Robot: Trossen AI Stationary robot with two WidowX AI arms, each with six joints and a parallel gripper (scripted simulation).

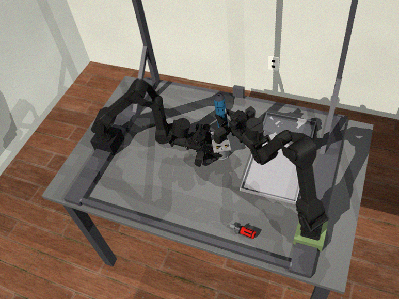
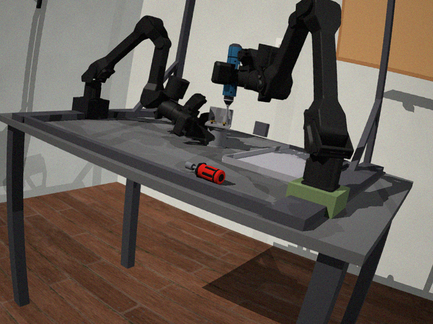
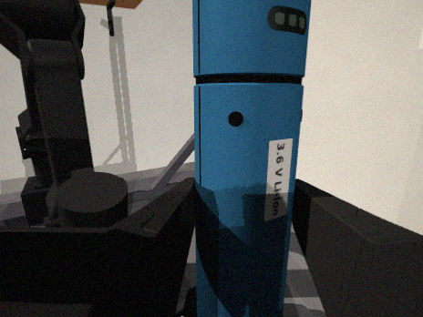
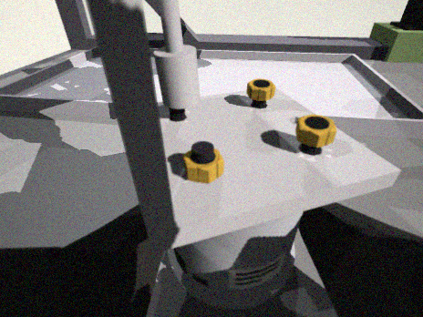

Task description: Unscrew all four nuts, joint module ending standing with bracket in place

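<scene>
Right now my right hand is 3 cm to the right of the joint module and 1 cm past it. Also, from my right hand: shallow white tray (25 cm to the left, 11 cm behind, 3 cm below); then white L-shaped bracket (4 cm above, 3 cm to the left, 1 cm behind); then red-handled tool (27 cm to the left, 27 cm ahead, 2 cm below).
</scene>
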